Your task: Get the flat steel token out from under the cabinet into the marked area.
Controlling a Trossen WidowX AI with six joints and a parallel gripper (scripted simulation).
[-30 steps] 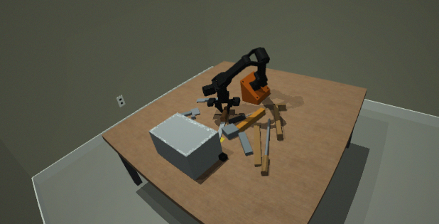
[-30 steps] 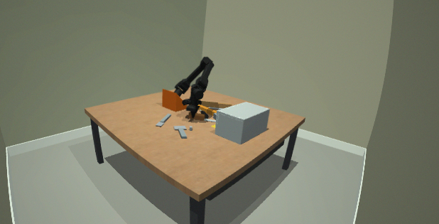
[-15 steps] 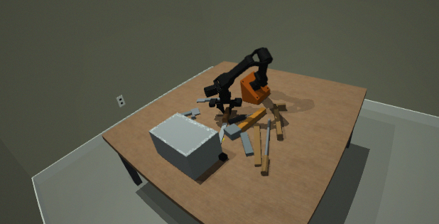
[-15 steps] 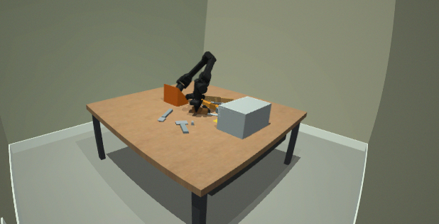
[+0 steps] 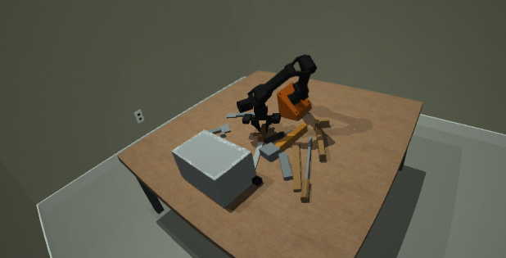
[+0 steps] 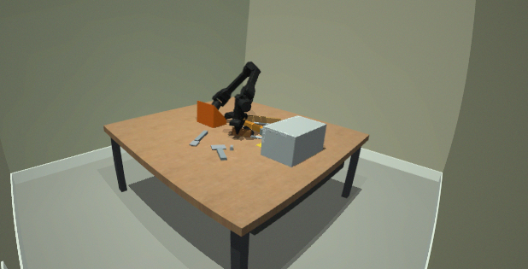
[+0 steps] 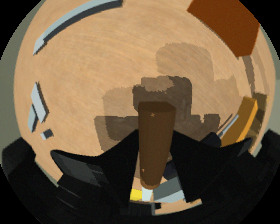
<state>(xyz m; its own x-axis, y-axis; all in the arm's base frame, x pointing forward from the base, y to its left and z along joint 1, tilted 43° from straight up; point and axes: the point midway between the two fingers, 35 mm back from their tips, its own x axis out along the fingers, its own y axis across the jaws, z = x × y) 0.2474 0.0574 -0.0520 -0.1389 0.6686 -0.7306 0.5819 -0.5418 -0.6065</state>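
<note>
Now: the orange bar 50 mm behind my gripper tip, 150 mm to the left of it and 10 mm above it. From my gripper tip the other things lie so: grey block (100 mm ahead, 150 mm to the left, 10 mm above); then wooden stick (80 mm ahead, 290 mm to the left); then grey t-piece (130 mm ahead, 230 mm to the right).
</note>
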